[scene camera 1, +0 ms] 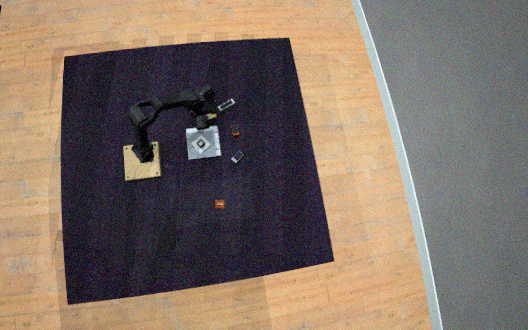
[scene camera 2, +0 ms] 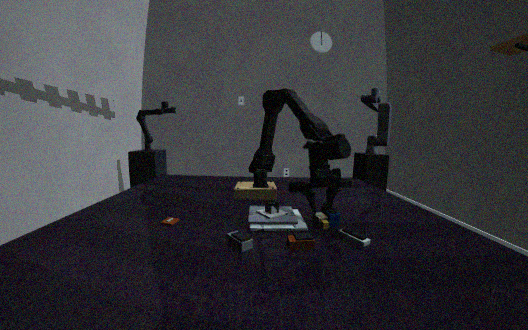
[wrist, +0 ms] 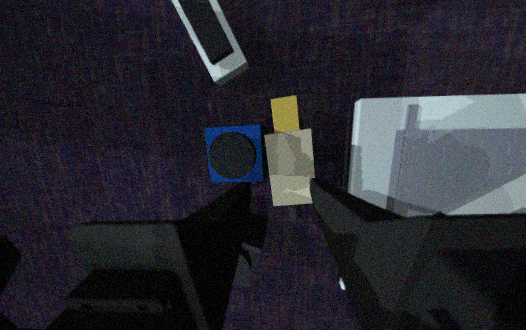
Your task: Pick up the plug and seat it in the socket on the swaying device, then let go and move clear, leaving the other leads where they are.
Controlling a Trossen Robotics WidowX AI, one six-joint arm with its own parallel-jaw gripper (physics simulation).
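The plug, a beige block with a yellow tip (scene camera 1: 212, 116) (scene camera 2: 322, 220) (wrist: 291, 155), lies on the dark mat beside the device. My gripper (scene camera 1: 205, 115) (scene camera 2: 321, 210) (wrist: 279, 185) is open, part way, around the plug's rear end. In the wrist view the right fingertip is at the plug's right edge, and a gap shows between the left fingertip and the plug. The device, a grey-white slab (scene camera 1: 191, 153) (scene camera 2: 286, 218) (wrist: 445, 155), stands just right of the plug in the wrist view. A small dark socket block (scene camera 1: 201, 143) (scene camera 2: 271, 206) sits on its tilted white plate.
A blue block with a black disc (scene camera 2: 334, 218) (wrist: 232, 155) stands close to the plug's left. A white-framed block (scene camera 1: 226, 104) (scene camera 2: 355, 237) (wrist: 230, 69), an orange-black block (scene camera 1: 235, 131) (scene camera 2: 301, 241), a grey block (scene camera 1: 237, 156) (scene camera 2: 241, 242) and a flat orange piece (scene camera 1: 219, 204) (scene camera 2: 170, 220) lie around.
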